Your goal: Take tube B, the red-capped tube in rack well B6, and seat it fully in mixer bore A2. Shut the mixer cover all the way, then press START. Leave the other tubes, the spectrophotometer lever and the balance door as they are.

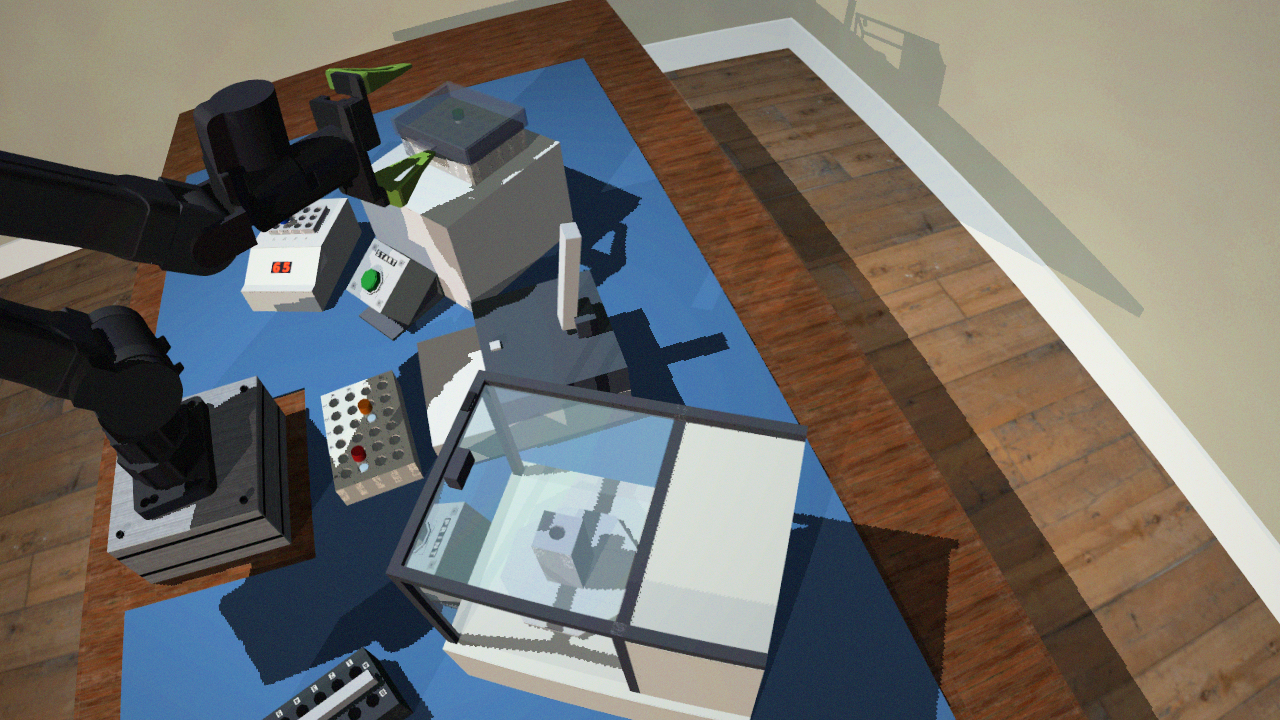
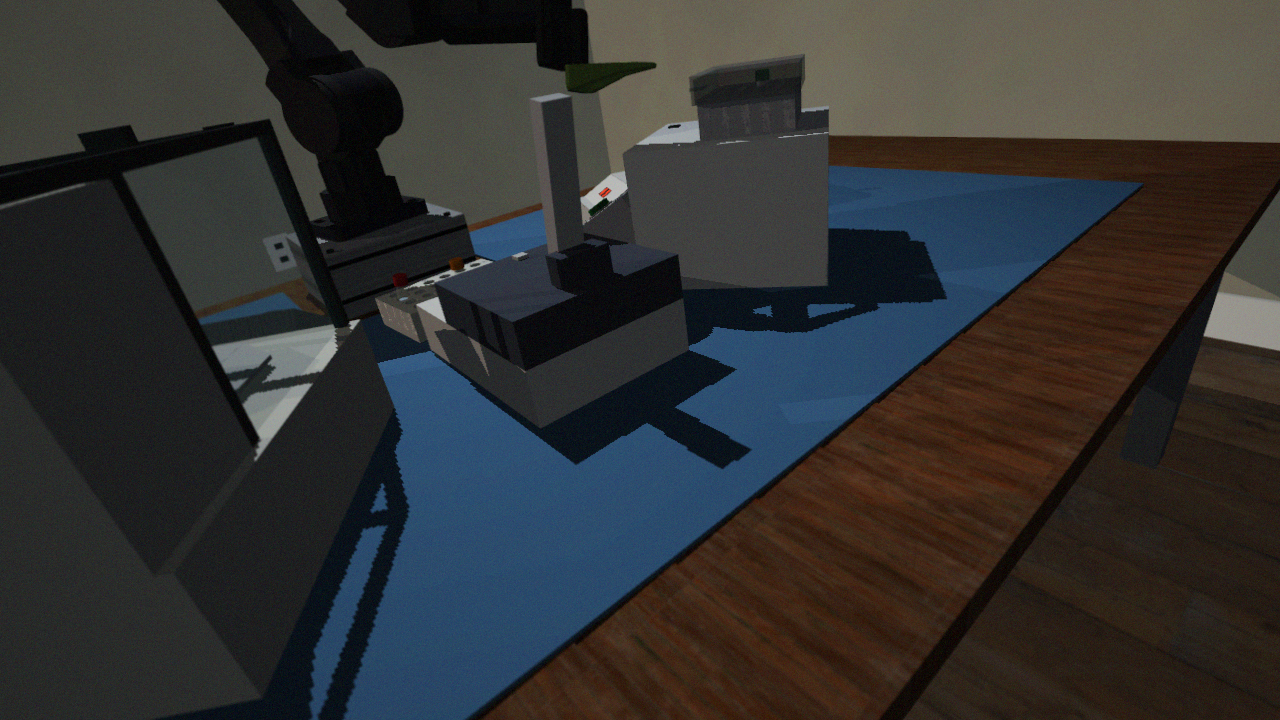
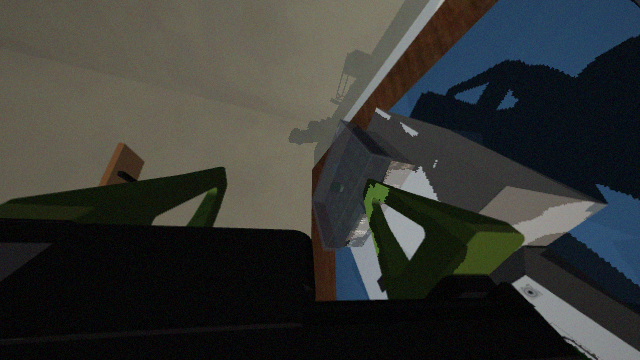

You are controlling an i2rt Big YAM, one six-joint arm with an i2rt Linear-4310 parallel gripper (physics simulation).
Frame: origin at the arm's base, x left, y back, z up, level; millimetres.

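Seen in the pictures: gripper, fingertip midpoint: [image 1: 420, 109] [image 2: 656, 3] [image 3: 299, 181]; arm's base, origin of the base link: [image 1: 176, 459] [image 2: 371, 222].
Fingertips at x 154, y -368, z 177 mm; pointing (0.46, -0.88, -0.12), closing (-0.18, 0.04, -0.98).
Pixels of each thing's top centre, then the offset from my fingertips to it.
- red-capped tube, middle of its top: [image 1: 354, 452] [image 2: 395, 274] dy +183, dx -222, dz -196 mm
- pale rack, middle of its top: [image 1: 364, 427] [image 2: 449, 283] dy +172, dx -176, dz -220 mm
- orange-capped tube, middle of its top: [image 1: 363, 403] [image 2: 455, 259] dy +161, dx -167, dz -196 mm
- mixer, middle of its top: [image 3: 347, 224] [image 2: 685, 73] [image 1: 413, 140] dy +13, dx +48, dz -61 mm
- green START button, middle of its top: [image 2: 598, 199] [image 1: 368, 274] dy +114, dx -2, dz -176 mm
- glass balance case, middle of its top: [image 1: 533, 479] [image 2: 30, 141] dy +40, dx -434, dz -28 mm
- dark-topped instrument, middle of its top: [image 2: 523, 234] [image 1: 505, 328] dy +0, dx -189, dz -149 mm
- upright pale post, middle of its top: [image 2: 541, 96] [image 1: 559, 232] dy -69, dx -199, dz -50 mm
- white unit, middle of its top: [image 1: 288, 232] [image 2: 633, 170] dy +200, dx +148, dz -181 mm
- dark tube holder, middle of its top: [image 1: 312, 715] dy +284, dx -453, dz -203 mm
The red-capped tube [image 1: 358, 453] [image 2: 400, 279] stands in the pale rack [image 1: 382, 484] [image 2: 401, 314], near an orange-capped tube [image 1: 364, 406] [image 2: 456, 264]. The mixer [image 1: 514, 214] [image 2: 729, 214] [image 3: 450, 155] is the tall box with a smoky see-through cover [image 1: 460, 134] [image 2: 750, 78] [image 3: 345, 160] over its block. A green spot shows at the cover; whether it is fully shut I cannot tell. Bore A2 cannot be made out. The green START button [image 1: 370, 280] is on a small box beside the mixer. My gripper [image 1: 419, 109] [image 3: 299, 181] is open and empty, high beside the cover, one green finger appearing near its edge.
The glass balance case [image 1: 680, 413] [image 2: 102, 358] stands beyond the rack. A dark-topped instrument [image 1: 537, 313] [image 2: 537, 295] has an upright pale post [image 1: 568, 277] [image 2: 558, 170]. A white unit [image 1: 281, 291] reads 65. A dark tube holder [image 1: 338, 694] lies near the bottom edge.
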